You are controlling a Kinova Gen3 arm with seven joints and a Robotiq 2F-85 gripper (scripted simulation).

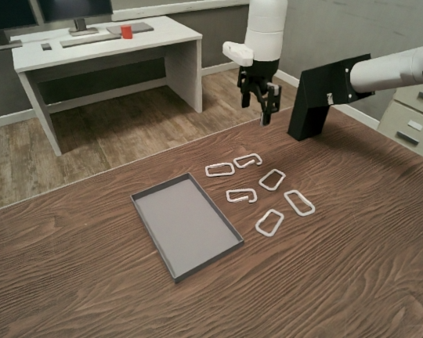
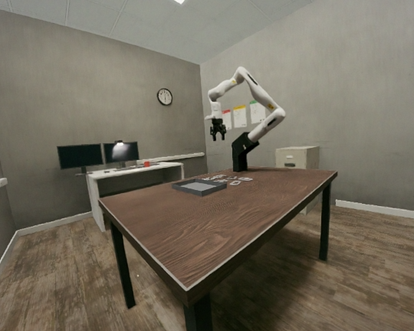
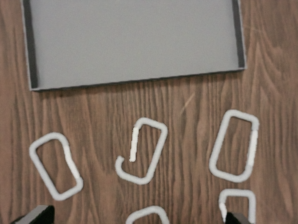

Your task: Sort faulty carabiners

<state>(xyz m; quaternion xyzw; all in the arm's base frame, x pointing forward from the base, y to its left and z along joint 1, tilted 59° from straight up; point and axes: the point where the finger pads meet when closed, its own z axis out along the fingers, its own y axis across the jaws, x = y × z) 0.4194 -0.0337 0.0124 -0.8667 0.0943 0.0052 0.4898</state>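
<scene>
Right now the grey tray is 210 mm ahead of my hand, 10 mm to the right of it and 280 mm below it.
</scene>
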